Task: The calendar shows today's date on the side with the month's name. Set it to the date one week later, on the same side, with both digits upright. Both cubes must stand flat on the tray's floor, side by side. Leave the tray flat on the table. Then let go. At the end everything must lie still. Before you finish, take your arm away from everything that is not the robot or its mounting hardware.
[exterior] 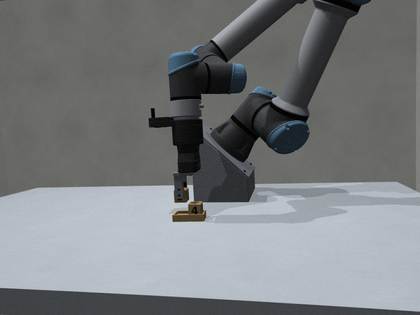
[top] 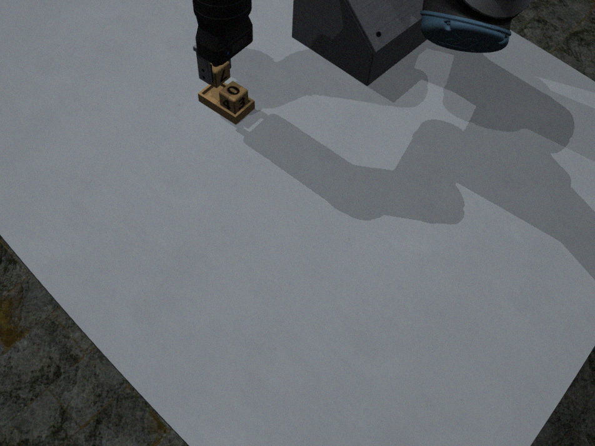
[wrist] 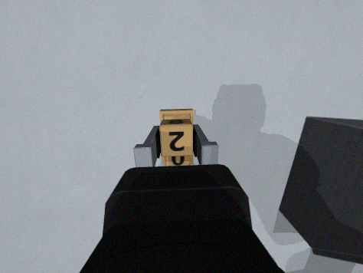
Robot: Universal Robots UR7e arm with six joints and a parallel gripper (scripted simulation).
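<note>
The wooden tray is 70 mm below my hand and 20 mm to the left of it.
</note>
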